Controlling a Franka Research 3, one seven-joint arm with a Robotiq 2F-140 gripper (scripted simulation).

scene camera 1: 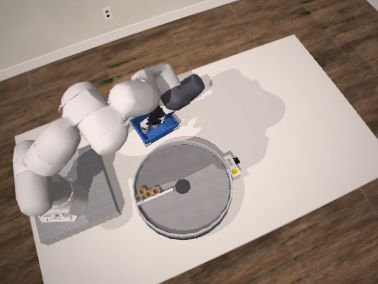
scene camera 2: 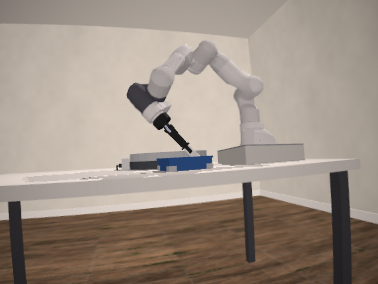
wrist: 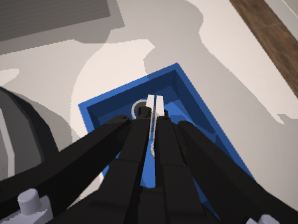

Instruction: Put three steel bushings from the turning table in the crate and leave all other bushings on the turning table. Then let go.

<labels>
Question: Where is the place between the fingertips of my gripper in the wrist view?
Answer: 154, 105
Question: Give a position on a crate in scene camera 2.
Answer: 199, 162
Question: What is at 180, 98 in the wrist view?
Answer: A crate.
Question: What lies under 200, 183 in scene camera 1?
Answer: A round grey turning table.
</labels>
